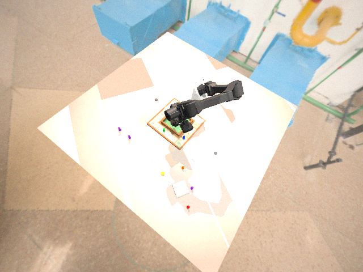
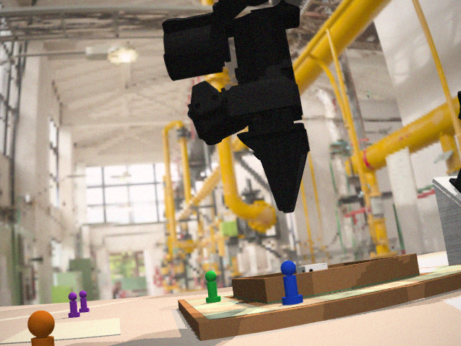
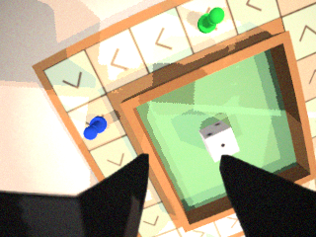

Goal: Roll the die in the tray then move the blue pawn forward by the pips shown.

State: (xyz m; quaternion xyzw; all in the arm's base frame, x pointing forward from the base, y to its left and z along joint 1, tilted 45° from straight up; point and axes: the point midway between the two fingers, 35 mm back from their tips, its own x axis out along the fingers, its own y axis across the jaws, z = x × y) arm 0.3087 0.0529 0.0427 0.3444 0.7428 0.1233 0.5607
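The blue pawn lies 70 mm to the left of my gripper tip, 70 mm below it and 30 mm ahead of it. From my gripper tip the other things lie so: green pawn: 70 mm below, 70 mm ahead, 60 mm to the right; orange pawn: 190 mm to the left, 180 mm ahead, 80 mm below; white die: 70 mm below, 40 mm to the right, 30 mm behind.
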